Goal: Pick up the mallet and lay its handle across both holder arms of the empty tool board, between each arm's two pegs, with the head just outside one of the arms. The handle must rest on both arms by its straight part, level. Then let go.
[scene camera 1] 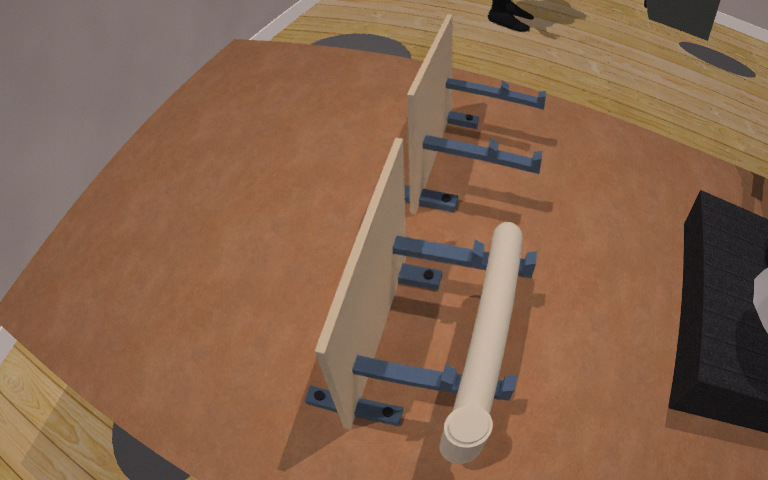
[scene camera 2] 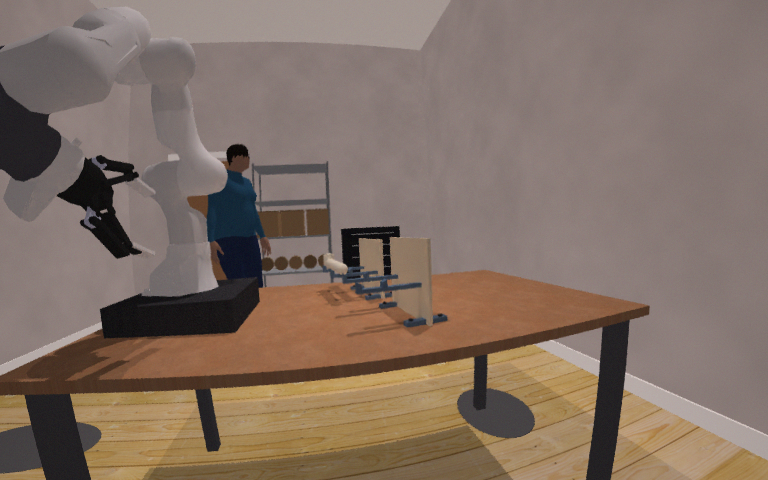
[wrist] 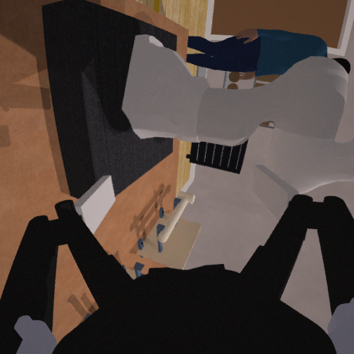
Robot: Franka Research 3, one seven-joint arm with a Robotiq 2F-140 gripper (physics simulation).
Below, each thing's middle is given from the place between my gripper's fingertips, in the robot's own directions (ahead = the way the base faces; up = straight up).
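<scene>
I see the pale mallet [scene camera 1: 467,428], and my gripper is 34 cm short of it, 51 cm to the right of it and 16 cm above it.
</scene>
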